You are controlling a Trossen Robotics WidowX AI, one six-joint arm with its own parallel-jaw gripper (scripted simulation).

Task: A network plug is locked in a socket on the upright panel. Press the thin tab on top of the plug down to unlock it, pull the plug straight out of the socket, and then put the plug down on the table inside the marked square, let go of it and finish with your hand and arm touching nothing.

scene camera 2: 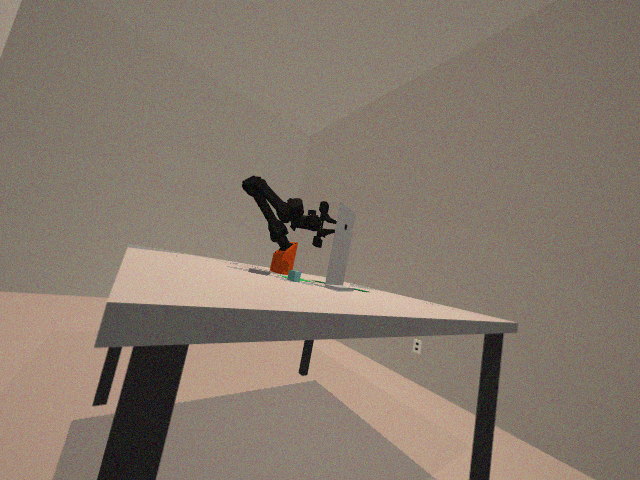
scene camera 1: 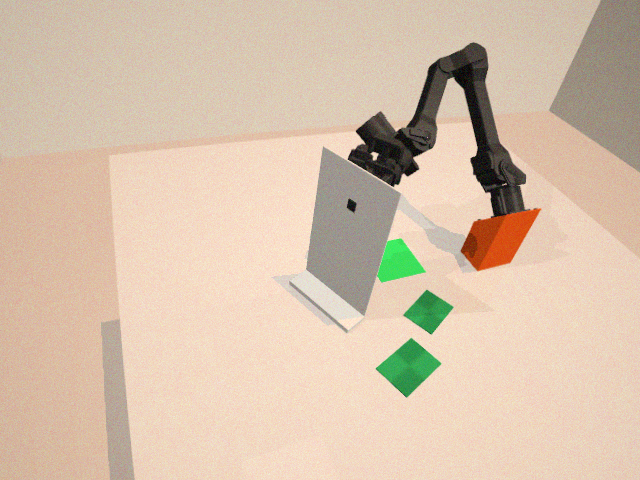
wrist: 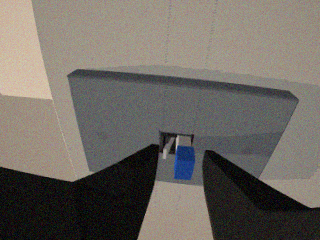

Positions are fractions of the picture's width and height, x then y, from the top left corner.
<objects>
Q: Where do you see a grey upright panel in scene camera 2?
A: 0.53,0.52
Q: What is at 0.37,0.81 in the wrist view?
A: The gripper.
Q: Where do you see a blue plug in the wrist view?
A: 0.58,0.64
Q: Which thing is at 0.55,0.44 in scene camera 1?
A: A grey upright panel.
</objects>
